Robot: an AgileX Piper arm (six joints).
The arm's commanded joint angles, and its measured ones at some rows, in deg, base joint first. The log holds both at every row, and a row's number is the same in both.
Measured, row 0:
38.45 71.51 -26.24 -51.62 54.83 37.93
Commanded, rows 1 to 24:
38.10 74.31 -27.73 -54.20 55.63 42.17
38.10 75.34 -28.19 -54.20 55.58 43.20
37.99 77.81 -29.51 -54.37 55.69 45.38
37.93 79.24 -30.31 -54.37 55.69 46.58
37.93 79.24 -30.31 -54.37 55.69 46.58
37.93 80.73 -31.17 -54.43 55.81 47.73
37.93 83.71 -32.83 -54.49 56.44 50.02
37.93 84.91 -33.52 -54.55 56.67 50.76
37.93 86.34 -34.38 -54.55 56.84 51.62
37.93 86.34 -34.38 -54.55 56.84 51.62
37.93 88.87 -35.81 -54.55 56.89 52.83
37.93 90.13 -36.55 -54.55 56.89 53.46
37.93 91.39 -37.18 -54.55 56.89 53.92
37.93 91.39 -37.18 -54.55 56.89 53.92
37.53 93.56 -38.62 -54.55 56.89 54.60
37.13 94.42 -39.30 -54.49 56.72 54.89
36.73 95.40 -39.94 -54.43 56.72 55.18
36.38 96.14 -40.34 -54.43 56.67 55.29
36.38 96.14 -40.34 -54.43 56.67 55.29
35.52 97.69 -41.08 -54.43 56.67 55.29
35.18 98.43 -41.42 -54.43 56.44 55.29
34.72 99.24 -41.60 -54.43 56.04 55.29
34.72 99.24 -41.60 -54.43 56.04 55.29
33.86 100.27 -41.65 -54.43 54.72 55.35
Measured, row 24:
35.01 98.84 -41.31 -52.54 54.37 54.66
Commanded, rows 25 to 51:
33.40 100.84 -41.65 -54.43 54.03 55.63
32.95 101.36 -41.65 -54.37 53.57 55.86
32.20 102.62 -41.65 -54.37 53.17 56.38
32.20 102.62 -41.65 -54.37 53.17 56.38
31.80 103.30 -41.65 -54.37 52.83 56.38
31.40 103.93 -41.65 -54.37 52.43 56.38
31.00 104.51 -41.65 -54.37 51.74 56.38
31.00 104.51 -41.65 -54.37 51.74 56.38
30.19 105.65 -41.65 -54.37 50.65 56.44
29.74 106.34 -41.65 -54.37 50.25 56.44
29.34 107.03 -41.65 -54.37 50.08 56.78
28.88 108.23 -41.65 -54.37 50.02 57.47
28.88 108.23 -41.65 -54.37 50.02 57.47
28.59 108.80 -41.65 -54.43 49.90 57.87
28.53 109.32 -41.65 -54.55 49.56 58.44
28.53 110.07 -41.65 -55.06 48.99 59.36
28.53 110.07 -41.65 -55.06 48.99 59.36
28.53 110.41 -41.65 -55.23 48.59 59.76
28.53 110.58 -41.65 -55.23 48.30 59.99
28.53 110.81 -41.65 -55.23 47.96 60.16
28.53 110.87 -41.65 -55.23 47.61 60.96
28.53 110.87 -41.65 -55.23 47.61 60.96
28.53 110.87 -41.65 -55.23 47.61 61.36
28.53 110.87 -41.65 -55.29 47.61 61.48
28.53 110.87 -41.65 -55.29 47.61 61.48
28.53 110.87 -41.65 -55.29 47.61 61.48
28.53 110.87 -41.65 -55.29 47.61 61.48
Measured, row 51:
28.65 110.70 -41.42 -54.26 46.52 60.68
